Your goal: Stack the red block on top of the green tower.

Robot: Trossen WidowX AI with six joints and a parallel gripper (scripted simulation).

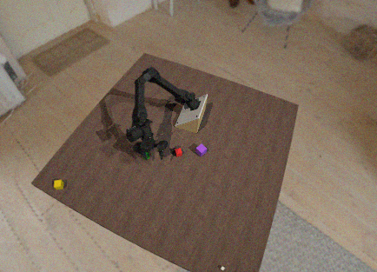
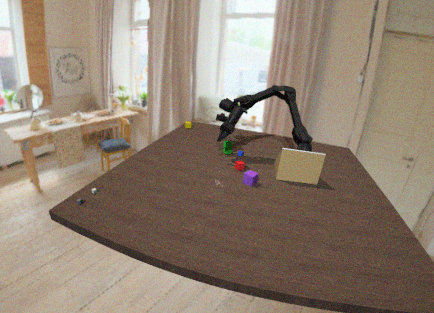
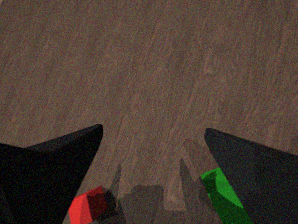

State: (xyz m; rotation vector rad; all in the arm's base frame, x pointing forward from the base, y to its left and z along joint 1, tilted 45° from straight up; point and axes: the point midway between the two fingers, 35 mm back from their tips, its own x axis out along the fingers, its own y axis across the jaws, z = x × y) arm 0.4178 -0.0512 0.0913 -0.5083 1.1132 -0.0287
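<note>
Now: the red block 130 mm behind my gripper tip, 90 mm to the left of it and 70 mm below it. From my gripper tip the other things lie so: purple block (190 mm behind, 210 mm to the left, 70 mm below); small blue block (120 mm behind, 70 mm to the right, 80 mm below); yellow block (310 mm ahead, 450 mm to the right, 70 mm below).
</note>
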